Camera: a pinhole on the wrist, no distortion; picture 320 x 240 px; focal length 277.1 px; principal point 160.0 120.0 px. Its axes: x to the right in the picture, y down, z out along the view. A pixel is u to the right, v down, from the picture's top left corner.
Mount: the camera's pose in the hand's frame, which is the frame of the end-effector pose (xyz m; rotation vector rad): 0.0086 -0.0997 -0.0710 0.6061 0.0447 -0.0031
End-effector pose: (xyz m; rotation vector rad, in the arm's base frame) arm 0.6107 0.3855 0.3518 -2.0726 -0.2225 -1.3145
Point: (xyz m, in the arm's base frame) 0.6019 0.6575 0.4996
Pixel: 212 81
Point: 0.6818 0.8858 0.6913
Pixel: 266 48
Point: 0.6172 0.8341 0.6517
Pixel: 252 25
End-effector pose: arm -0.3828 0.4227 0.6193 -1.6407 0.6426 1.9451
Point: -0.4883 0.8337 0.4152
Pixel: 310 188
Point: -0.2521 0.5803 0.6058
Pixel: 148 17
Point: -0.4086 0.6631 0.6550
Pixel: 123 223
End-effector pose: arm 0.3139 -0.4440 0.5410 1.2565 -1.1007 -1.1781
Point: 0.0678 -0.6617 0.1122
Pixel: 270 71
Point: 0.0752 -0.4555 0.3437
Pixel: 136 198
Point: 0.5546 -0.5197 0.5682
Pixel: behind the camera
